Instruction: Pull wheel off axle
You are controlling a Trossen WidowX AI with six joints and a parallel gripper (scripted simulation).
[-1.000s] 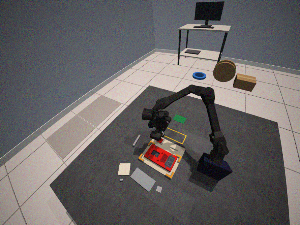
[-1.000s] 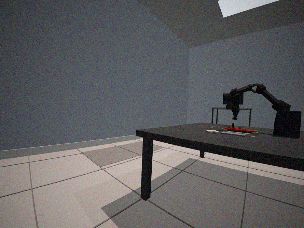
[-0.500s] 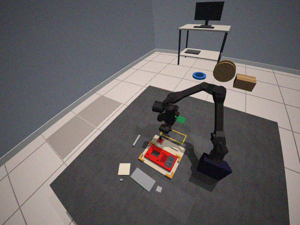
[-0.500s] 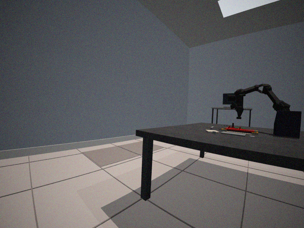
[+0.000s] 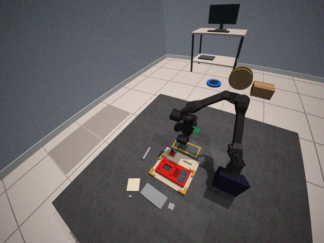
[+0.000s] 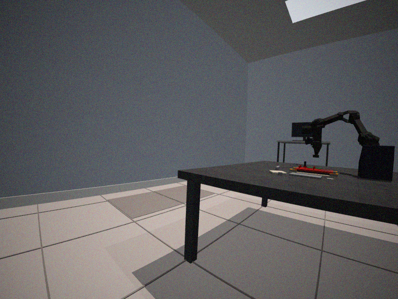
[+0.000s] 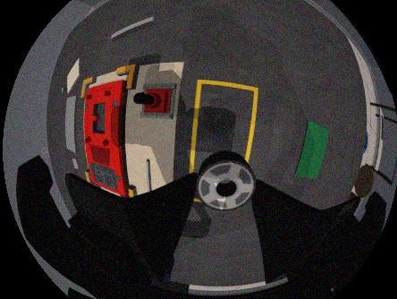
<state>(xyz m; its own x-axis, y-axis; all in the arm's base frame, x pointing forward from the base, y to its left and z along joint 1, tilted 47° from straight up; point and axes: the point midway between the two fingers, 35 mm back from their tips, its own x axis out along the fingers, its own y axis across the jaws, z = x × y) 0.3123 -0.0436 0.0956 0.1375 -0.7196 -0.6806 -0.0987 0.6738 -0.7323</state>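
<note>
Right now my gripper tip is 50 mm short of the upright axle, 100 mm to the right of it and 60 mm above it. From my gripper tip the other things lie so: grey bar: 200 mm ahead, 200 mm to the left, 90 mm below; green patch: 30 mm ahead, 170 mm to the right, 100 mm below; wheel: right at my gripper tip.
</note>
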